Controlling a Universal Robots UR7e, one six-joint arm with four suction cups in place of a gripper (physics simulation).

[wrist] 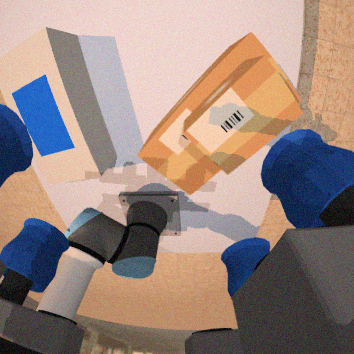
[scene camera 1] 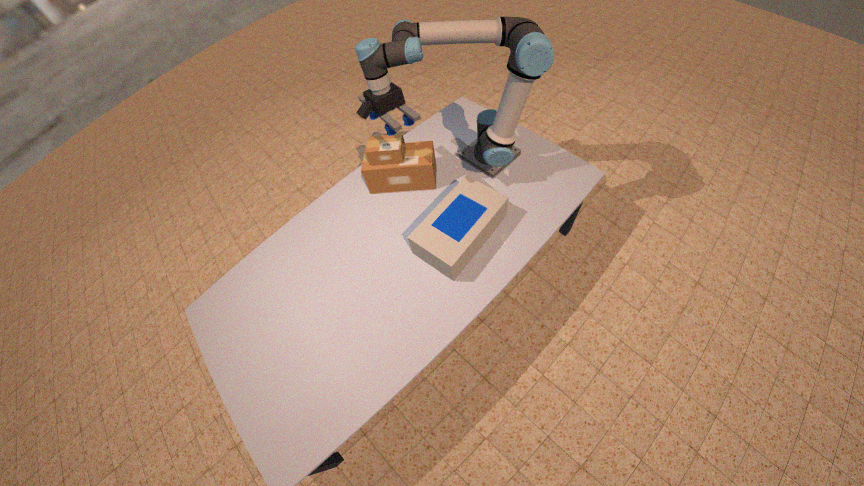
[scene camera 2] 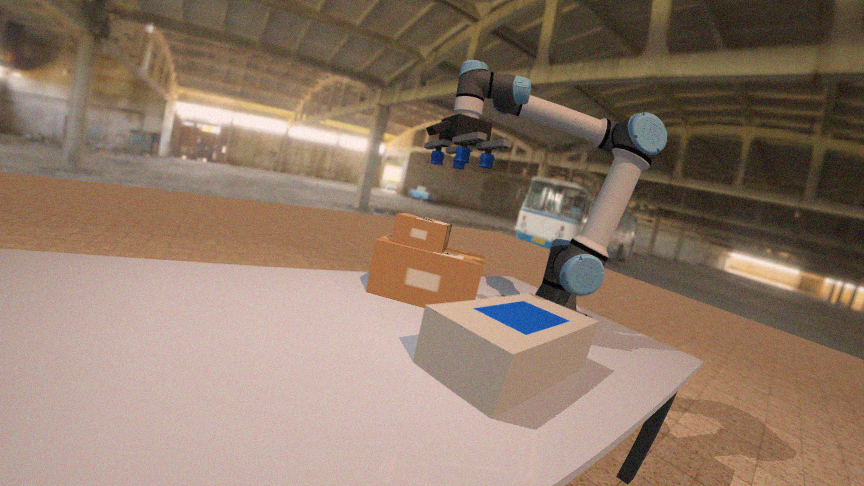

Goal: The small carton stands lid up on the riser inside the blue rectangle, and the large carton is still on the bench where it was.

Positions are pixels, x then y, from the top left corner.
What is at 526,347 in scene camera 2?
A beige riser.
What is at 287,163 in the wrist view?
The suction head.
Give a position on a beige riser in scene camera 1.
447,239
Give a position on a small carton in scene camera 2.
416,231
